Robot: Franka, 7 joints.
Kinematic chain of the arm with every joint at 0, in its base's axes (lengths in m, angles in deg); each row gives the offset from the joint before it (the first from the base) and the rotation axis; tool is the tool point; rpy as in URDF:
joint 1: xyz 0 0 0.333 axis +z
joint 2: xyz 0 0 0 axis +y
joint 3: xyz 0 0 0.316 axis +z
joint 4: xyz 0.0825 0 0 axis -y
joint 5: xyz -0.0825 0 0.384 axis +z
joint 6: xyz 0 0 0 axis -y
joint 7: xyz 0.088 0 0 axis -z
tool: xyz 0 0 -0.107 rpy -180 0 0
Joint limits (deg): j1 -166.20..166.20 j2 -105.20..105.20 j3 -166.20..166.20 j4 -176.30..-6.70 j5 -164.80..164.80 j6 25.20..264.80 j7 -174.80..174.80
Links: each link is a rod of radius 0.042 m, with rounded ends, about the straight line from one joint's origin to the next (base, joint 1, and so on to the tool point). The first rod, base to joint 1, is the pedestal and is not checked.
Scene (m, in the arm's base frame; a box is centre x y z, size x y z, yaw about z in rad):
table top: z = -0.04
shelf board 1: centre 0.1 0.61 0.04 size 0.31 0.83 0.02 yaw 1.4
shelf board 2: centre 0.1 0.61 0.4 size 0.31 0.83 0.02 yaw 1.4
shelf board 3: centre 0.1 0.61 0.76 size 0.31 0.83 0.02 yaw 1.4
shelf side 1: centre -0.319 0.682 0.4 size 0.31 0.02 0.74 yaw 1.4
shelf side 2: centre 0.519 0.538 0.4 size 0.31 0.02 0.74 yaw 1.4
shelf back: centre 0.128 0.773 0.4 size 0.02 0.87 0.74 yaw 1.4
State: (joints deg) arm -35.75 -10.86 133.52 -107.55 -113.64 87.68 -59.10
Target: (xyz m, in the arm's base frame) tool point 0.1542 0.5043 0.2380
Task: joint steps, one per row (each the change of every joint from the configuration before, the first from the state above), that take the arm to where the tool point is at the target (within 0.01 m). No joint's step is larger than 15 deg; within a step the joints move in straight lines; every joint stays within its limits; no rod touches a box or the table.
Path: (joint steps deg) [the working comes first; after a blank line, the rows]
Joints at the target: -51.76 -33.26 135.07 -131.41 -110.47 95.16 -59.10
Straight joint move there: touches shelf board 2.

1: 0.45 14.84 9.15 -11.78 5.83 -9.78 0.00
2: 0.45 14.84 9.16 -11.79 5.83 -9.77 0.00
3: 0.46 14.84 9.15 -11.78 5.83 -9.78 0.00
4: -1.48 -12.39 -6.49 -4.63 0.01 3.05 0.00
5: -1.47 -12.39 -6.50 -4.63 0.00 3.05 0.00
6: -1.47 -12.39 -6.49 -4.63 0.00 3.05 0.00
7: -1.48 -12.39 -6.49 -4.63 0.01 3.05 0.00
8: -3.82 -5.78 0.02 10.01 -4.78 8.20 0.00
9: -3.82 -5.79 0.02 10.00 -4.78 8.20 0.00
10: -3.83 -5.79 0.02 10.00 -4.78 8.21 0.00

